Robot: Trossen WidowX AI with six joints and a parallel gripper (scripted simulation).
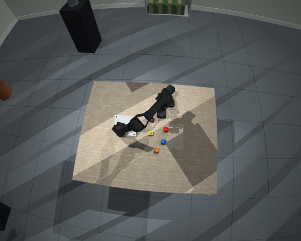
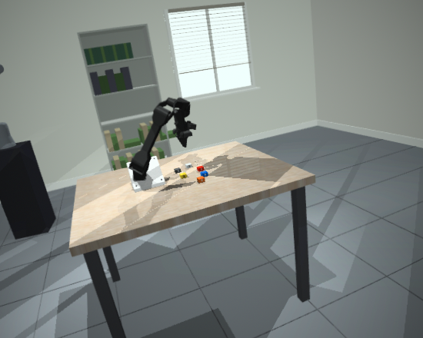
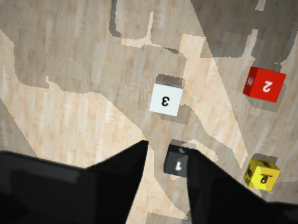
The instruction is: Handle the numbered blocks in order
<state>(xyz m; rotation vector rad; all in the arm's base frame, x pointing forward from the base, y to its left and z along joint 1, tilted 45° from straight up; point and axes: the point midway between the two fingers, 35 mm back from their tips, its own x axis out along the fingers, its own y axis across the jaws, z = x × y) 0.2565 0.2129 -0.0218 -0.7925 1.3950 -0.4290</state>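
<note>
Right now my gripper tip is 12 cm above the white block. From my gripper tip the other things lie so: yellow block: 5 cm behind, 15 cm to the right, 12 cm below; then red block: 6 cm ahead, 9 cm to the right, 12 cm below; then black block: 7 cm behind, 4 cm to the right, 12 cm below.
</note>
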